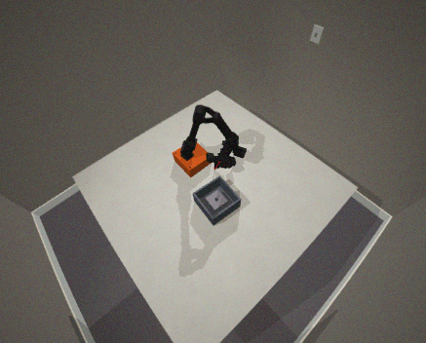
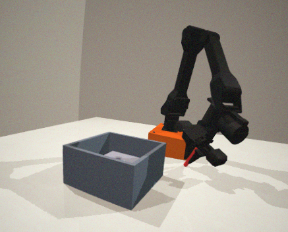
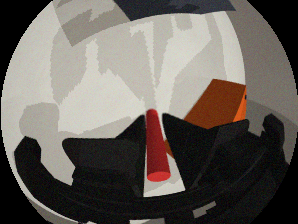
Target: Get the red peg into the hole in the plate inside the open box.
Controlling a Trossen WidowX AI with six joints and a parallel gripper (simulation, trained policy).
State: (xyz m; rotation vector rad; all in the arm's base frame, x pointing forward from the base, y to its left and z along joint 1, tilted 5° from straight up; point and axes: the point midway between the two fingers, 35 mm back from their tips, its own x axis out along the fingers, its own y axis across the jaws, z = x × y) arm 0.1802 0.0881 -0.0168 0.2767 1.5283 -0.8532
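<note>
Now: the red peg 1 cm ahead of my gripper tip, 1 cm to the left of it and 2 cm above it. Also, from my gripper tip: pale plate: 16 cm ahead, 18 cm to the right, 3 cm above; then grey box: 16 cm ahead, 18 cm to the right, 1 cm above.
</note>
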